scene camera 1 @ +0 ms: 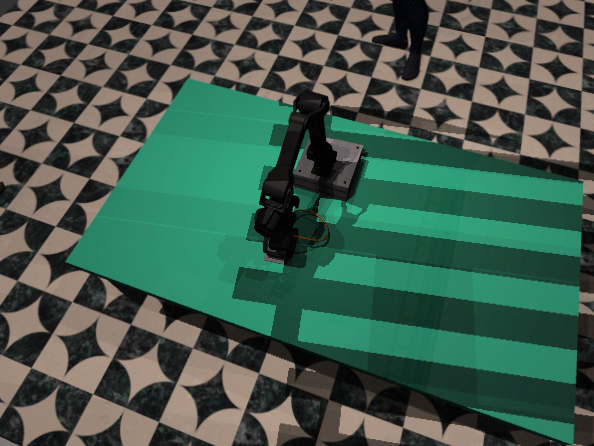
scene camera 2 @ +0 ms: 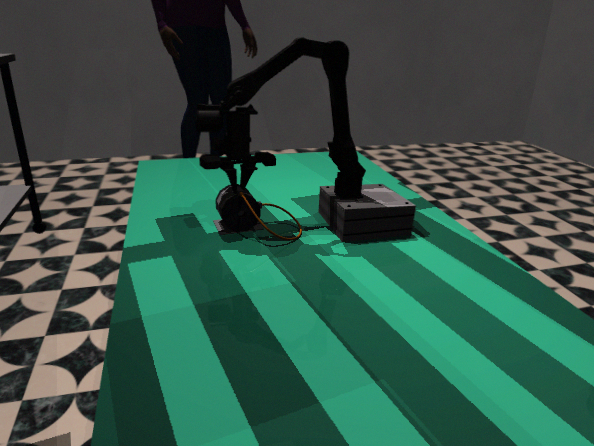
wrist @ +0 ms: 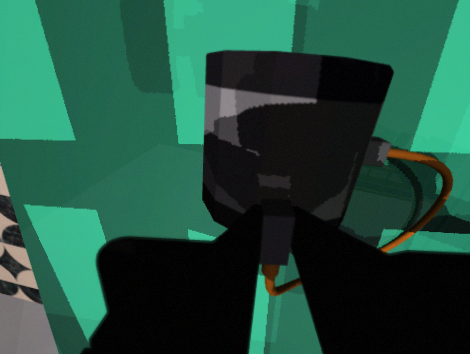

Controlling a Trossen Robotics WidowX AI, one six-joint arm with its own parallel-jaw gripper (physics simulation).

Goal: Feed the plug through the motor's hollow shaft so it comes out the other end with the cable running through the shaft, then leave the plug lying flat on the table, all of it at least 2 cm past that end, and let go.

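Frame: origin at the arm's base, x right, y ahead, z up, level; centimetres.
Seen in the pictures: gripper, fingertip midpoint: [scene camera 1: 287, 236] [scene camera 2: 238, 193] [wrist: 274, 213]; arm's base at its link origin: [scene camera 1: 322, 168] [scene camera 2: 348, 194].
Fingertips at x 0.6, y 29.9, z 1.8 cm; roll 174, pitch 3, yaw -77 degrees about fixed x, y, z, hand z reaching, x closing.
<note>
Pixels of each thing's top centre, then the offset from my fingertips to it. "*": a spot on its surface instead. Level surfaces: height alone.
- dark cylindrical motor at its top centre: [wrist: 296, 168] [scene camera 2: 238, 190] [scene camera 1: 280, 232] dx +2.6, dy -0.2, dz -0.1 cm
- dark rectangular plug at its top centre: [wrist: 275, 243] dx -0.6, dy -0.2, dz +1.5 cm
- grey block at a spot on its surface: [wrist: 378, 151] * dx +3.7, dy -5.8, dz -4.3 cm
- green table at its surface level: dz -10.3 cm
The dark cylindrical motor [scene camera 2: 231, 212] [wrist: 285, 135] lies on its side on a small plate, under the gripper; in the top scene view it is mostly hidden by the arm. My gripper [scene camera 2: 237, 189] [wrist: 274, 213] is shut on the dark rectangular plug [wrist: 276, 240], close to the motor's near end in the wrist view. The plug's front tip overlaps the motor's edge there; whether it is inside the shaft opening cannot be told. The orange cable [scene camera 1: 327, 229] [scene camera 2: 300, 231] [wrist: 445, 185] leaves the plug's rear and loops to a grey block [wrist: 378, 151] on the motor's side.
The arm's grey base block [scene camera 1: 350, 172] [scene camera 2: 377, 220] stands on the green table [scene camera 1: 165, 165] [scene camera 2: 165, 185], beyond the cable loop from the motor. A person [scene camera 2: 200, 75] stands behind the table. Part of a dark-legged stand [scene camera 2: 17, 130] shows at the left in scene camera 2. Shadow bands cross the table.
</note>
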